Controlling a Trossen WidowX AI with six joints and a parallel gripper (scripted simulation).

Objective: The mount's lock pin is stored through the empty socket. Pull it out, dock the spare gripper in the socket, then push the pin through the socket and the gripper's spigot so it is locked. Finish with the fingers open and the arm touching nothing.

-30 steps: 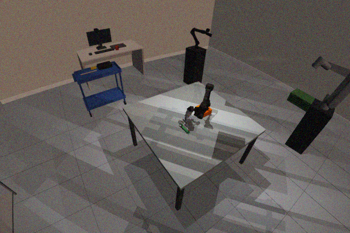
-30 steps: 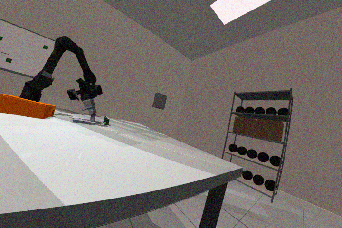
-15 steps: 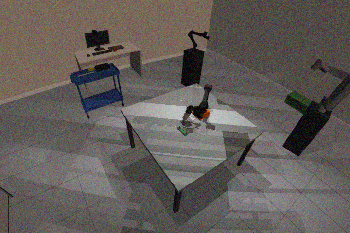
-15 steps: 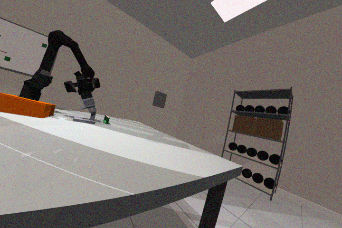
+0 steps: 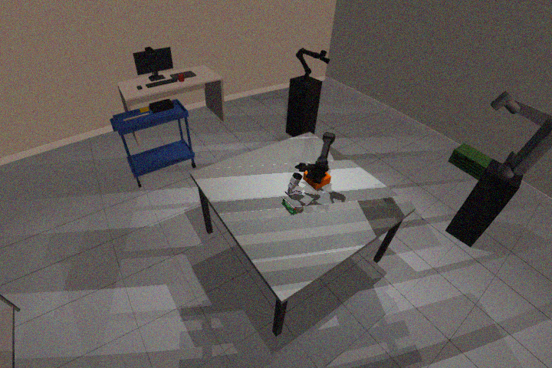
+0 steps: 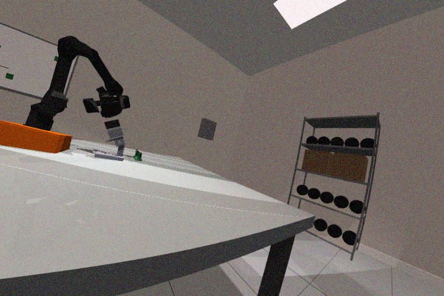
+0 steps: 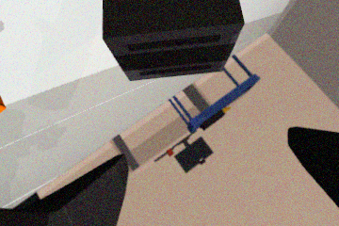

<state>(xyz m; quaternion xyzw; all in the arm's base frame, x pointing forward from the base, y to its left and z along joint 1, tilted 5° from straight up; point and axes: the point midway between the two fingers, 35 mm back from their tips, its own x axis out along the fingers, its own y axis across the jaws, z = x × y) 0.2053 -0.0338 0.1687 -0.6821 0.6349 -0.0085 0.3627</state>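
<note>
The green bracket is 19 cm below my gripper tip, 19 cm ahead of it and 11 cm to the left of it. Also, from my gripper tip: spare gripper (9 cm below, 4 cm ahead, 2 cm to the left); then grey mount (16 cm below, 5 cm ahead, 2 cm to the left).
</note>
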